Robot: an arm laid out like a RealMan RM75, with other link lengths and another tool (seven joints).
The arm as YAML. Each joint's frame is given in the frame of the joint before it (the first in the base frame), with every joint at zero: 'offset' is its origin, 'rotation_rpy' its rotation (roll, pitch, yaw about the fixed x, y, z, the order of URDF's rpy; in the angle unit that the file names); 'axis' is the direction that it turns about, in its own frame. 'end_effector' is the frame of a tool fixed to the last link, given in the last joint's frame.
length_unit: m
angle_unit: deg
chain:
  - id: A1
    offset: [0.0, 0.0, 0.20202]
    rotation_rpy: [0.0, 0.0, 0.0]
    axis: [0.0, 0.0, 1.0]
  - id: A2
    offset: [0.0, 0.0, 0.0]
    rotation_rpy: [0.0, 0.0, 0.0]
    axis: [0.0, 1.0, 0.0]
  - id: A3
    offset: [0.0, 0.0, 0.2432]
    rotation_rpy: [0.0, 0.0, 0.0]
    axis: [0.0, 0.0, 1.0]
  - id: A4
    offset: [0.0, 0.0, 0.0]
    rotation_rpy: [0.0, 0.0, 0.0]
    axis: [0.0, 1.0, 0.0]
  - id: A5
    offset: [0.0, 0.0, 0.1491]
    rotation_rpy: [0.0, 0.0, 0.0]
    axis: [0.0, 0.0, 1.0]
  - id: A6
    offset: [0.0, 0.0, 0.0]
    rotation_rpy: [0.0, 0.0, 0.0]
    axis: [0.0, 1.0, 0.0]
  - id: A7
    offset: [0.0, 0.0, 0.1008]
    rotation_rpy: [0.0, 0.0, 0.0]
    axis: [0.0, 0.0, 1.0]
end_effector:
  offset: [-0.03, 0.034, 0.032]
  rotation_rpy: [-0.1, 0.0, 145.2]
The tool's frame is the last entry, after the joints.
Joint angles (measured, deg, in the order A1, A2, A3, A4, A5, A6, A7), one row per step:
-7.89, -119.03, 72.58, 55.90, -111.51, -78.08, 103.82
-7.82, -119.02, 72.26, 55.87, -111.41, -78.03, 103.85
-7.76, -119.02, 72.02, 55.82, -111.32, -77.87, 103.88
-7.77, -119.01, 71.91, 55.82, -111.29, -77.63, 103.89
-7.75, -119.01, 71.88, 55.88, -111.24, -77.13, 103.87
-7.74, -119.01, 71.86, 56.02, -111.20, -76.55, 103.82
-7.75, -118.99, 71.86, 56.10, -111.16, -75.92, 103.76
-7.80, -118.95, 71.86, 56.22, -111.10, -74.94, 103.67
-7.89, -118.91, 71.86, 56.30, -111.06, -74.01, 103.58
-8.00, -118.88, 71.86, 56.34, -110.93, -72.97, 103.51
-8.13, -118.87, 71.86, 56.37, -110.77, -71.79, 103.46
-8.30, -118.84, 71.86, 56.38, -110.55, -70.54, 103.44
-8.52, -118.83, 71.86, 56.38, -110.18, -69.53, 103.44
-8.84, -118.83, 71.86, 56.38, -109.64, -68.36, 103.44
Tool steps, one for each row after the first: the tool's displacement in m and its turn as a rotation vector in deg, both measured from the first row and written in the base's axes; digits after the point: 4 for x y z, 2 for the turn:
-0.0010, 0.0003, 0.0007, 0.26, 0.08, 0.27
-0.0019, 0.0007, 0.0010, 0.49, 0.19, 0.60
-0.0024, 0.0014, 0.0013, 0.69, 0.30, 0.83
-0.0031, 0.0024, 0.0014, 0.95, 0.50, 1.23
-0.0036, 0.0036, 0.0015, 1.26, 0.73, 1.63
-0.0043, 0.0050, 0.0017, 1.55, 0.97, 2.10
-0.0053, 0.0071, 0.0019, 2.01, 1.35, 2.80
-0.0062, 0.0093, 0.0022, 2.43, 1.69, 3.45
-0.0074, 0.0117, 0.0022, 2.86, 2.13, 4.19
-0.0087, 0.0143, 0.0022, 3.35, 2.63, 5.01
-0.0102, 0.0171, 0.0021, 3.87, 3.23, 5.84
-0.0115, 0.0195, 0.0017, 4.21, 3.89, 6.41
-0.0128, 0.0224, 0.0011, 4.57, 4.73, 6.99

